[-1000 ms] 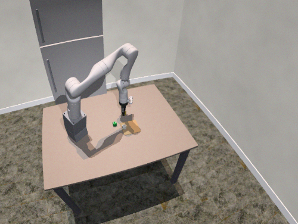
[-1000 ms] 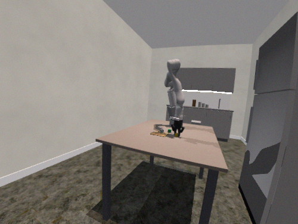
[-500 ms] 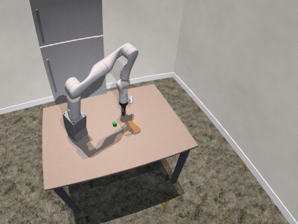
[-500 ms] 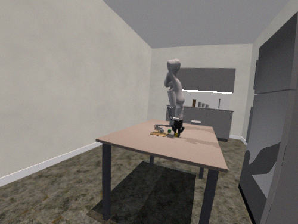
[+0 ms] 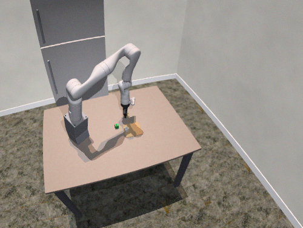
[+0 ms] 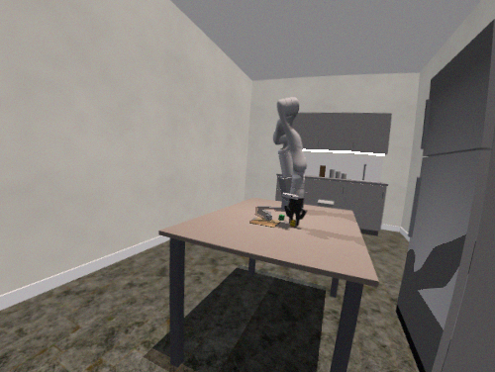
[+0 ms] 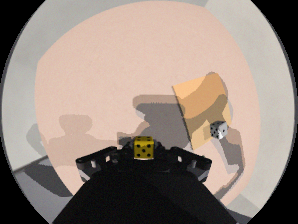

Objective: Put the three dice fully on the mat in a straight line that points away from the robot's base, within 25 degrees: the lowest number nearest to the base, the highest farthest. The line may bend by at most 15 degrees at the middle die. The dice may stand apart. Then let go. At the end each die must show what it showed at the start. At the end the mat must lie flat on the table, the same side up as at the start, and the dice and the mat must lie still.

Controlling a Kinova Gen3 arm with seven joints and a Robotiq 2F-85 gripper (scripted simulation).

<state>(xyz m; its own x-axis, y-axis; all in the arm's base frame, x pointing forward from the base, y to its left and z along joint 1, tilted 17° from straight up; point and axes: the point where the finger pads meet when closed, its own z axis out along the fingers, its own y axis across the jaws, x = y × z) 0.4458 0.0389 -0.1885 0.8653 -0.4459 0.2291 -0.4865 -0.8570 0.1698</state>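
My gripper is now 1 cm past the mat, 16 cm to the left of it and 2 cm above it. The rest, counted from my hand: white die 6 cm behind, 15 cm to the right, 1 cm below; then green die 12 cm behind, 8 cm to the right, 1 cm below; then yellow die right at my hand.
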